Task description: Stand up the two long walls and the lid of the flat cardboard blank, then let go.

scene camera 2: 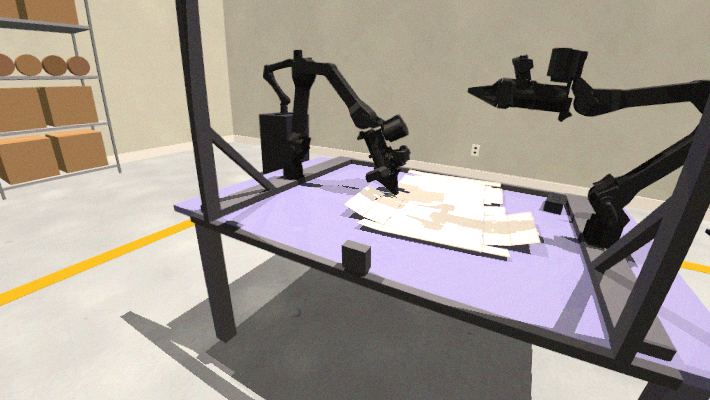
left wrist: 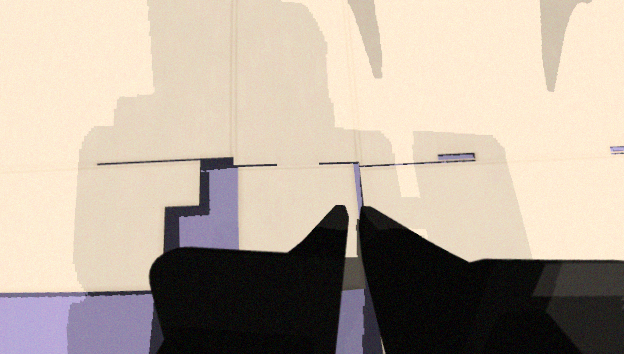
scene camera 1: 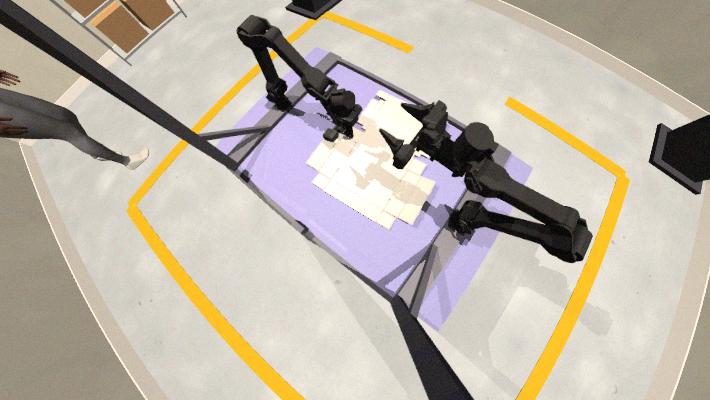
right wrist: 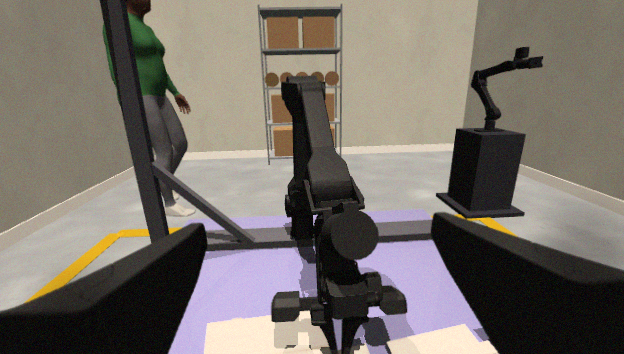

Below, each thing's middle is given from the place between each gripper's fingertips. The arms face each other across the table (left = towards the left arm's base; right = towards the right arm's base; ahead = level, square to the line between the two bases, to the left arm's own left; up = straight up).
Labels:
I see my left gripper 410 mm past the small dark block (scene camera 2: pixel 356 256), 80 mm to the left of it and 20 mm below it.
The small dark block lies 370 mm behind my right hand, 110 mm to the left of it and 300 mm below it.

